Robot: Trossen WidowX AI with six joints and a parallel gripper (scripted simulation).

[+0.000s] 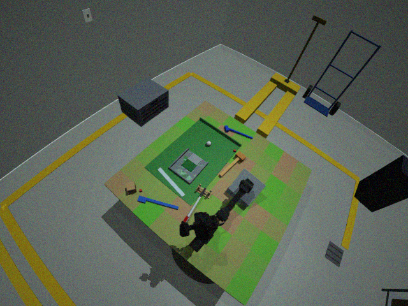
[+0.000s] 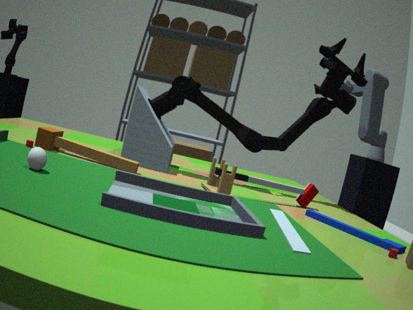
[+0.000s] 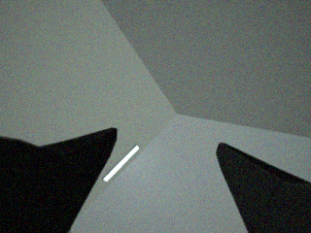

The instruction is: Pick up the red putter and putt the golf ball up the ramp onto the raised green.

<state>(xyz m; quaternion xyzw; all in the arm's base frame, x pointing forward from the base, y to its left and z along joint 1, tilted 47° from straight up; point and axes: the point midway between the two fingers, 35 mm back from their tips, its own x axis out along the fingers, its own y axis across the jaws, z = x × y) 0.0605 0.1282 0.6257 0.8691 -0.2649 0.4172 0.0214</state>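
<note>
My gripper tip is now 15 cm short of the wooden rack, 34 cm to the left of it and 48 cm above it. Round my gripper tip: white strip (38 cm ahead, 21 cm to the right, 51 cm below); white golf ball (43 cm ahead, 69 cm to the right, 49 cm below); wooden block (52 cm ahead, 5 cm to the left, 49 cm below).
</note>
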